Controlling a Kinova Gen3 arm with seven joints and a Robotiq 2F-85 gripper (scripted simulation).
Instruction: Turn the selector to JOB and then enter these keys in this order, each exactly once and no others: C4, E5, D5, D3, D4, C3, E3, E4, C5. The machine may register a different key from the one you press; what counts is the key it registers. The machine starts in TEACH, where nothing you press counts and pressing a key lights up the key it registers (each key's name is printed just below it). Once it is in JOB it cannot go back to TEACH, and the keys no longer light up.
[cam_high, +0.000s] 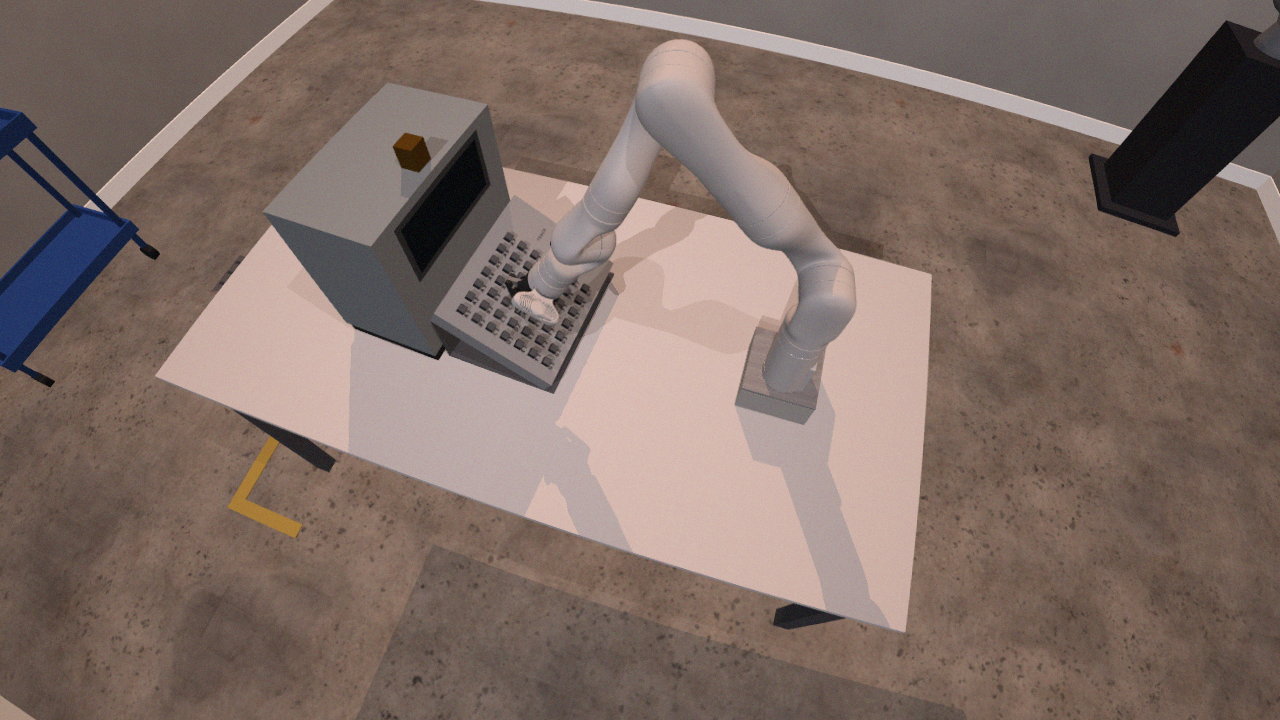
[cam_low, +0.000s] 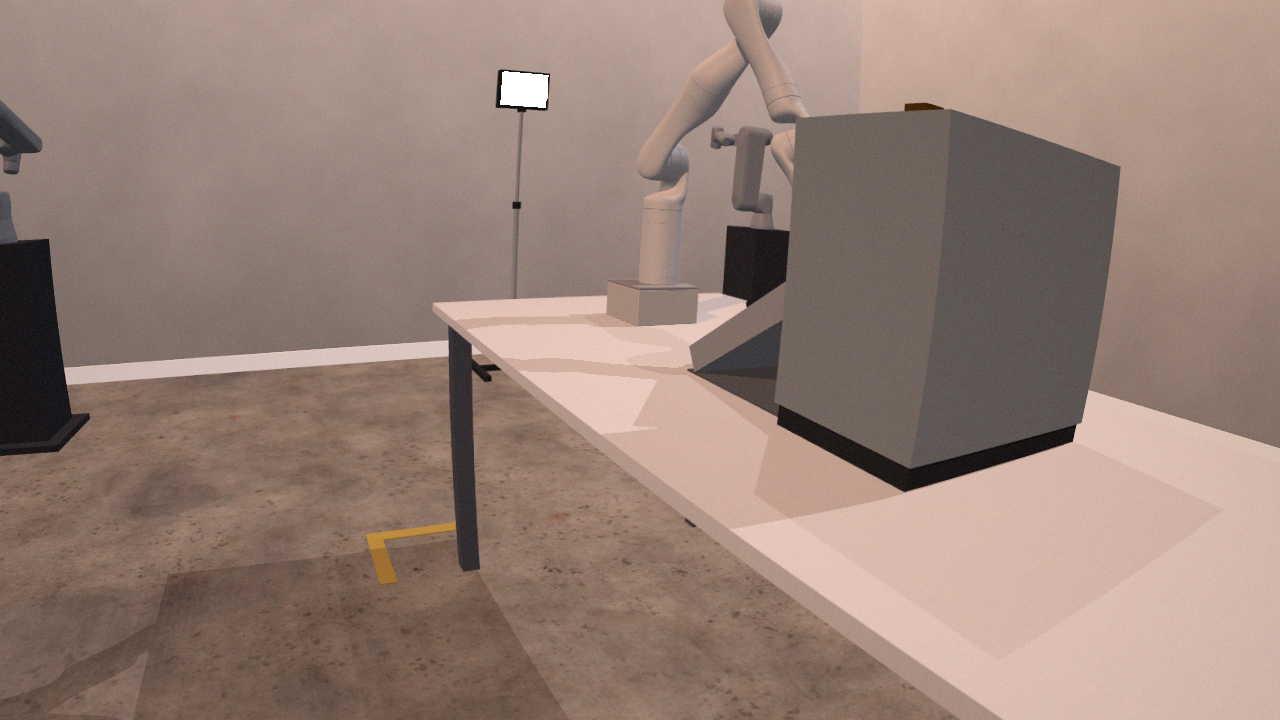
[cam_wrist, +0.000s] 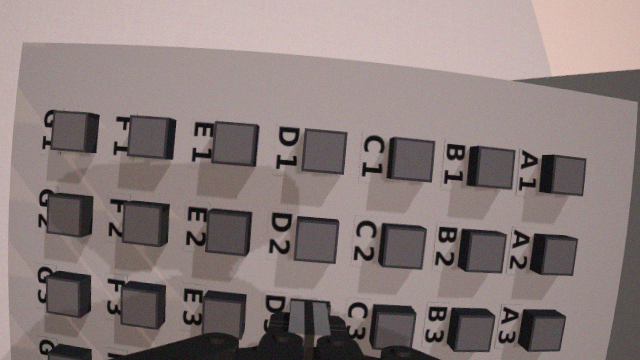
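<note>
Right now the key D3 is 20 mm below my hand and 10 mm ahead of it. Also, from my hand: key: 40 mm ahead, 30 mm to the right; key C3: 40 mm ahead; key E3: 40 mm below, 20 mm behind.
</note>
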